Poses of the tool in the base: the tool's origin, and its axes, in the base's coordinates. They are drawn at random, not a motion.
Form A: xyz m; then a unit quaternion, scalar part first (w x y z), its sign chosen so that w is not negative.
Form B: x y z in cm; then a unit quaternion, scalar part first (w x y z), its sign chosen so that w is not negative. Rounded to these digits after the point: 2 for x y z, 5 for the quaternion.
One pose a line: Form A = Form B
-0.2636, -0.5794, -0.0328, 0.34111, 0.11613, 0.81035, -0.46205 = -26.36, -57.94, -3.28, 0.34111, 0.11613, 0.81035, -0.46205
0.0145, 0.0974, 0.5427, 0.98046, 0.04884, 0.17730, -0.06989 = 1.45, 9.74, 54.27, 0.98046, 0.04884, 0.17730, -0.06989
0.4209, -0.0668, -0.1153, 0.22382, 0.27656, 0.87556, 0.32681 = 42.09, -6.68, -11.53, 0.22382, 0.27656, 0.87556, 0.32681
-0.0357, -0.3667, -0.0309, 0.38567, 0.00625, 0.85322, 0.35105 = -3.57, -36.67, -3.09, 0.38567, 0.00625, 0.85322, 0.35105
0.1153, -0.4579, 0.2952, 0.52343, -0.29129, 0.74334, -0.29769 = 11.53, -45.79, 29.52, 0.52343, -0.29129, 0.74334, -0.29769
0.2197, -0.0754, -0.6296, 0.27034, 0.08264, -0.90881, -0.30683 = 21.97, -7.54, -62.96, 0.27034, 0.08264, -0.90881, -0.30683
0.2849, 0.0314, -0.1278, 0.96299, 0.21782, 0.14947, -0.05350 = 28.49, 3.14, -12.78, 0.96299, 0.21782, 0.14947, -0.05350
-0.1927, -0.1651, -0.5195, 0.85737, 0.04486, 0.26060, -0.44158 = -19.27, -16.51, -51.95, 0.85737, 0.04486, 0.26060, -0.44158
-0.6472, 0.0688, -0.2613, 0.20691, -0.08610, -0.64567, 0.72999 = -64.72, 6.88, -26.13, 0.20691, -0.08610, -0.64567, 0.72999
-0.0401, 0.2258, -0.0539, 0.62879, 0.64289, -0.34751, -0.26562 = -4.01, 22.58, -5.39, 0.62879, 0.64289, -0.34751, -0.26562
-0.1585, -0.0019, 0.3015, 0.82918, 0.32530, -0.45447, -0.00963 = -15.85, -0.19, 30.15, 0.82918, 0.32530, -0.45447, -0.00963
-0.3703, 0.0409, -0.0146, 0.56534, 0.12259, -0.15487, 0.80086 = -37.03, 4.09, -1.46, 0.56534, 0.12259, -0.15487, 0.80086
